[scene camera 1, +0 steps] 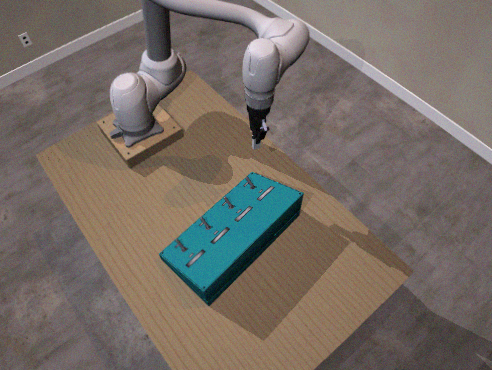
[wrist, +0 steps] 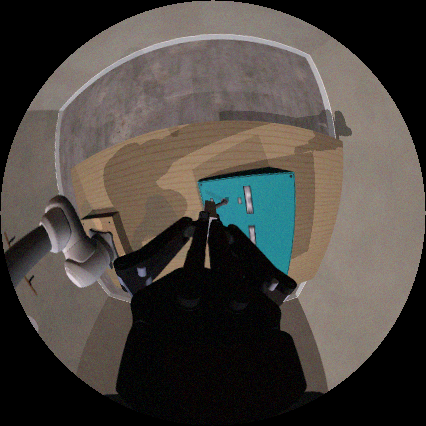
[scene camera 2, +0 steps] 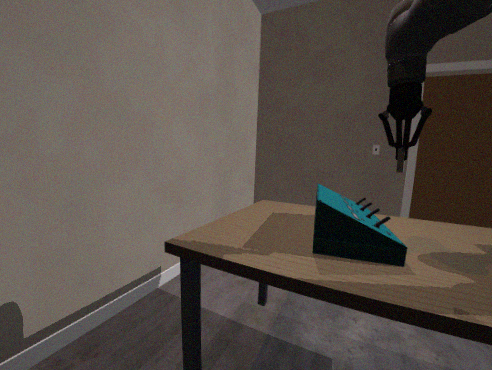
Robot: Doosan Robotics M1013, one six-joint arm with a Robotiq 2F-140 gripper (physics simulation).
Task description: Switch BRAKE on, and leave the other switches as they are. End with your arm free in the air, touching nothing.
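A teal sloped switch box (scene camera 1: 230,250) (scene camera 2: 350,235) (wrist: 275,215) stands on the table. It has a row of several dark levers; the one at the far end (scene camera 1: 250,183) (wrist: 221,203) is partly behind the fingertips in the wrist view. The other levers (scene camera 1: 228,202) (scene camera 1: 205,223) (scene camera 1: 180,245) lean much the same way in scene camera 1. Each has a pale label plate beside it; the lettering is too small to read, so I cannot tell which is BRAKE. My gripper (scene camera 1: 256,145) (scene camera 2: 400,164) (wrist: 207,208) is shut and empty, in the air above the box, apart from it.
The wooden table (scene camera 1: 125,225) (scene camera 2: 230,220) carries the box and the arm's square wooden base (scene camera 1: 172,127) (wrist: 107,220). The arm reaches over the table from its base. Grey walls and a door (scene camera 2: 457,150) stand beyond.
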